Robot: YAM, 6 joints.
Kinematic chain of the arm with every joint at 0, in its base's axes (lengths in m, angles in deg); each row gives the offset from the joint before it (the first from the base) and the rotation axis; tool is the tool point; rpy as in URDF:
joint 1: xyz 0 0 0.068 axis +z
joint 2: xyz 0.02 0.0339 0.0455 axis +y
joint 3: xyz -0.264 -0.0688 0 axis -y
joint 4: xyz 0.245 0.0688 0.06 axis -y
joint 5: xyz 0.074 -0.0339 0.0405 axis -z
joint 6: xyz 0.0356 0 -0.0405 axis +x
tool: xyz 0 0 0 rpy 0 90 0
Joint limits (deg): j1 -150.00..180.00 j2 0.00..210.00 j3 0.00..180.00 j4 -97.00..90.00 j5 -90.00..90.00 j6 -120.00..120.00
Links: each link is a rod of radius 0.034 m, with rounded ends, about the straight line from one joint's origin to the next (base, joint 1, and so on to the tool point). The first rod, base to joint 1, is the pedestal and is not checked.
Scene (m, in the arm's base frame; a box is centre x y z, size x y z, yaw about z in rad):
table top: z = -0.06
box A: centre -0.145 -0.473 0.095 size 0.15 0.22 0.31 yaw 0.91
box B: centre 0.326 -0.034 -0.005 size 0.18 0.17 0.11 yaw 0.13
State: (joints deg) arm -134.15 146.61 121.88 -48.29 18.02 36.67
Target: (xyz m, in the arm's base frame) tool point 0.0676 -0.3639 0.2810
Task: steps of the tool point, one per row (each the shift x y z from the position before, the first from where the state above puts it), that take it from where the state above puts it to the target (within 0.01 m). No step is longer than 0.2 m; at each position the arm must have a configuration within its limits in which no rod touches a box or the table.
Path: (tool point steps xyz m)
1: 0.0382 -0.0249 0.1281
2: 0.0590 0.0064 0.1237
3: 0.0719 0.0403 0.1103
4: 0.0754 0.0736 0.0886
5: 0.0698 0.1023 0.0602
6: 0.0072 -0.1175 -0.0969
7: 0.0505 -0.0690 -0.1196
8: 0.0654 -0.0100 -0.1210

